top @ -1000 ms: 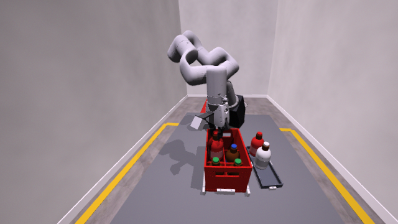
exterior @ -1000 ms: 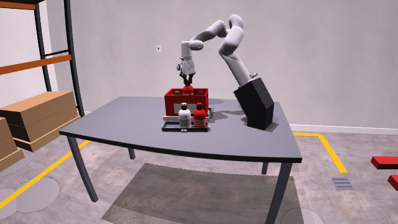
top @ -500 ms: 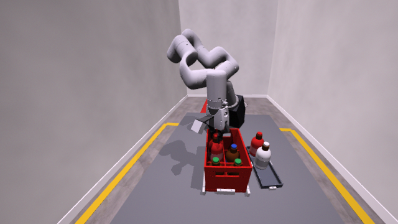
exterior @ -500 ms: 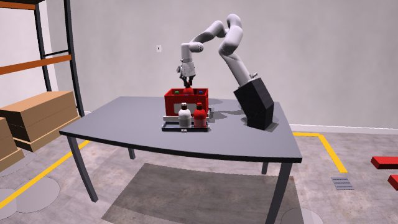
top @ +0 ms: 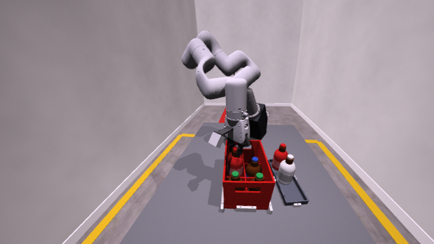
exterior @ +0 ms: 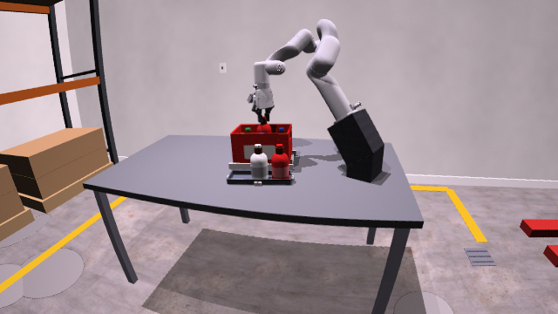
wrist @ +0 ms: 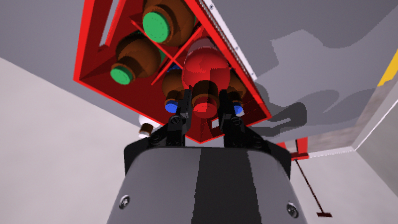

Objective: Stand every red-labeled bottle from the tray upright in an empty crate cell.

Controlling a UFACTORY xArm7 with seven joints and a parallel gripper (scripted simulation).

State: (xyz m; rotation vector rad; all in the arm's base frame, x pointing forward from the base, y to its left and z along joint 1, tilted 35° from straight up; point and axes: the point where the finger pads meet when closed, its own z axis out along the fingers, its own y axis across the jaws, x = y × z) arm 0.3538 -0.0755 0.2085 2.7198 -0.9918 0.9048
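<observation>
Right now the red crate is 130 mm below my hand and 40 mm to the left of it. From my hand the other things lie so: white bottle (250 mm to the left, 130 mm below); dark tray (260 mm to the left, 210 mm below).
</observation>
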